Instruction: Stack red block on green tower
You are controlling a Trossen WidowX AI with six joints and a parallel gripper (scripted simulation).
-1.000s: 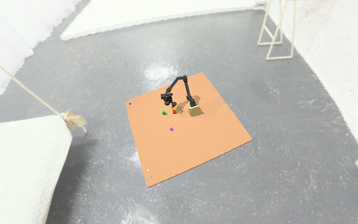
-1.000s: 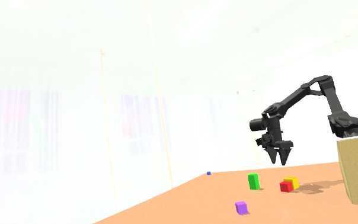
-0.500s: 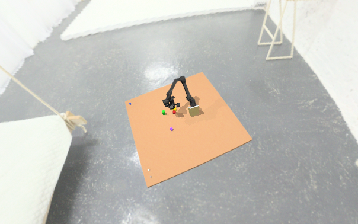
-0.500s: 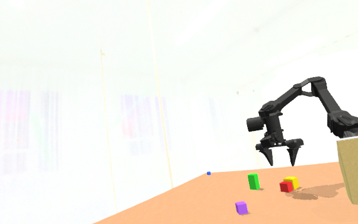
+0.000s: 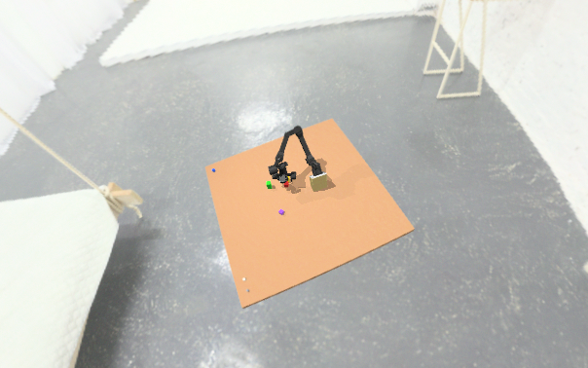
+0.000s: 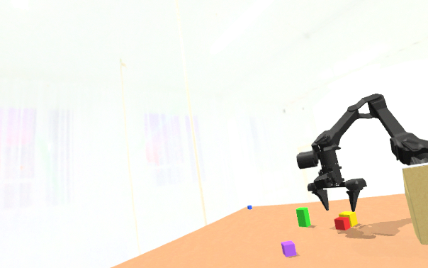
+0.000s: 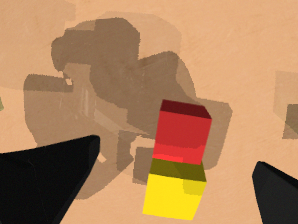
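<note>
Now: gripper tip 40 mm above the red block. Round my gripper tip: small blue block 520 mm ahead, 470 mm to the right, 50 mm below; purple block 210 mm to the left, 140 mm ahead, 40 mm below; yellow block 40 mm to the right, 40 mm below, 20 mm behind.
</note>
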